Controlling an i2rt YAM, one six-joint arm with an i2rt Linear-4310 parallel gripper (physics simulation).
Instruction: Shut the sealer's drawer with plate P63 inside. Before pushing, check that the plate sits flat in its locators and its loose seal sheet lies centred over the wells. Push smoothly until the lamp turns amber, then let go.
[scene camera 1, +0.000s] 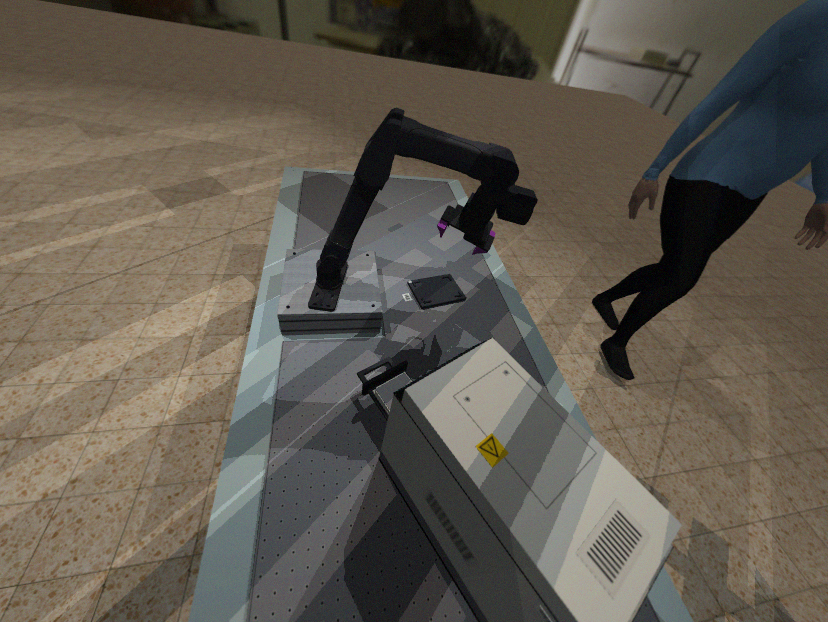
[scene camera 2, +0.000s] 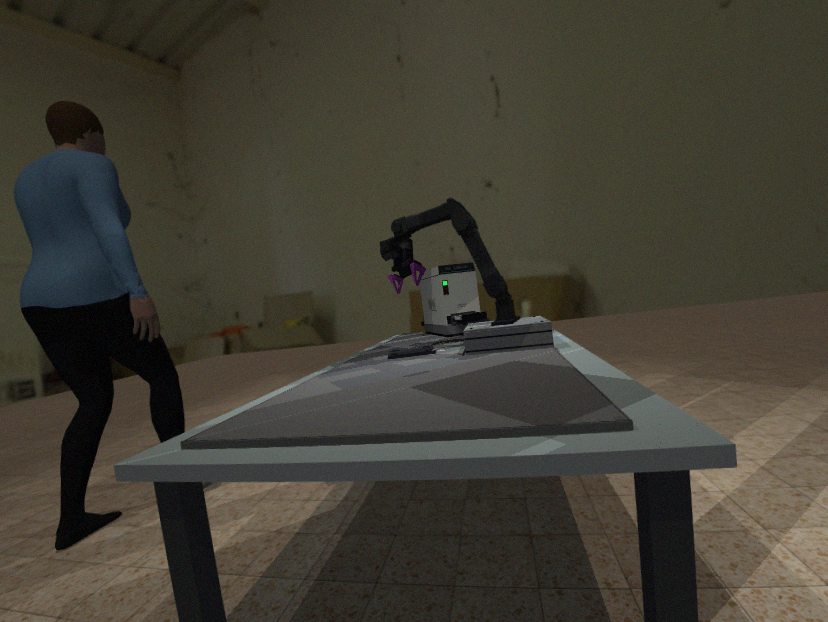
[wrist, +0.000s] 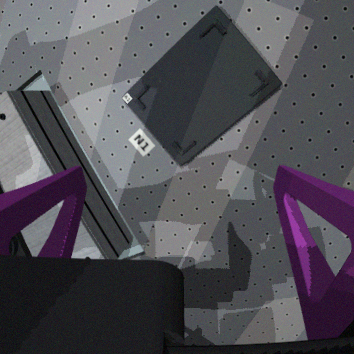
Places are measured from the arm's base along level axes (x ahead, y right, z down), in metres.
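Where they show: gripper, fingertip midpoint: (scene camera 1: 457, 244) (scene camera 2: 407, 289) (wrist: 179, 175); arm's base, origin of the base link: (scene camera 1: 329, 284) (scene camera 2: 506, 321).
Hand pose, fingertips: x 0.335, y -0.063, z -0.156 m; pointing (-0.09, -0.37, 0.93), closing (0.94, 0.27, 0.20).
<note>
Each offset is from my fingertips to the centre of the thing. "*": to the spot under its first point.
The sealer @[dx +0.040, dy +0.576, dz +0.064 m] (scene camera 1: 535, 441) (scene camera 2: 451, 304) is a pale box on the bench. Its lamp @[dx -0.015, dy +0.393, dz -0.019 m] (scene camera 2: 445, 282) glows green in scene view 2. The drawer (scene camera 1: 392, 389) (scene camera 2: 465, 318) stands part-way out, with its black handle (scene camera 1: 374, 376) toward the arm's base. A pale surface shows in the drawer; I cannot tell whether it is plate P63 or its seal sheet, or how either lies. My gripper (scene camera 1: 460, 241) (scene camera 2: 407, 288) (wrist: 179, 175) is open, with nothing between its purple fingers. It hangs high above the bench, away from the drawer. The drawer does not show in the wrist view.
An empty black nest @[dx -0.009, dy -0.050, dz +0.222 m] (scene camera 1: 436, 290) (scene camera 2: 411, 350) (wrist: 202, 85) lies on the perforated mat beside the label N1 @[* dx -0.107, dy -0.008, dz +0.231 m] (scene camera 1: 406, 296) (wrist: 141, 142). The arm's base block (scene camera 1: 361, 287) (scene camera 2: 508, 336) (wrist: 55, 135) stands beside it. A person (scene camera 1: 729, 153) (scene camera 2: 73, 220) in blue stands beside the bench.
</note>
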